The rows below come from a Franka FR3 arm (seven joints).
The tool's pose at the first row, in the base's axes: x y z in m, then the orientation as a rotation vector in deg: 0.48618, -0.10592, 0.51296, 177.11, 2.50, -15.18
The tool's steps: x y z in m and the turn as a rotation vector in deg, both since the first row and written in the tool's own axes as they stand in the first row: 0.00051, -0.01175, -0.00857, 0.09, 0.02, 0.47; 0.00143, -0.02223, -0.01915, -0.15, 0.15, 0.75; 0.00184, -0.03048, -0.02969, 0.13, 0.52, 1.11; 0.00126, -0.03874, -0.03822, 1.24, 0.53, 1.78; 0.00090, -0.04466, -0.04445, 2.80, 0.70, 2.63
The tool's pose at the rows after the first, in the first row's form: 0.48777, -0.09382, 0.52089, 177.17, 1.76, -15.14; 0.49014, -0.08289, 0.53077, 176.93, 1.36, -14.90; 0.49207, -0.07421, 0.54078, 177.24, 0.78, -14.35; 0.49269, -0.06562, 0.54898, 178.29, -0.40, -14.42; 0.49320, -0.05946, 0.55496, -179.07, 1.94, 14.22
